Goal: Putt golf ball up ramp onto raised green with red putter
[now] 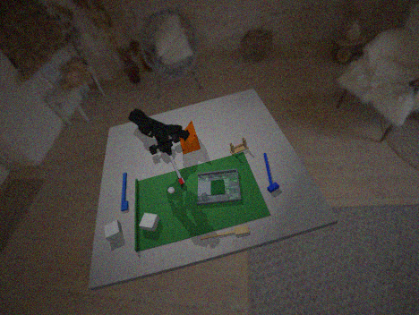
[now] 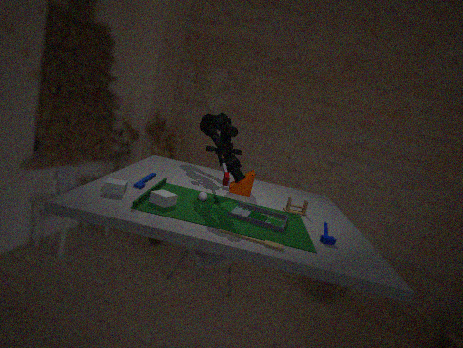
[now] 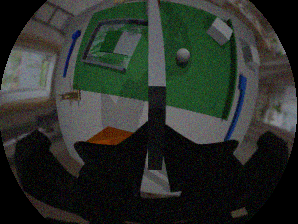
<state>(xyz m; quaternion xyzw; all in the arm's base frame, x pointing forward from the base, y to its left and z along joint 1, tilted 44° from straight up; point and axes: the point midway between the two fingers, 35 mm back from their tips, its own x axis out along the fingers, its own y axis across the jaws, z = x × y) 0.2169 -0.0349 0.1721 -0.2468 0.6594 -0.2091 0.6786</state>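
My gripper tip is now 120 mm short of the red putter, 10 mm to the right of it and 10 mm below it. Round my gripper tip: small wooden frame (30 mm ahead, 430 mm to the left, 110 mm below); green mat (260 mm ahead, 50 mm to the left, 150 mm below); white golf ball (170 mm ahead, 70 mm to the right, 130 mm below).
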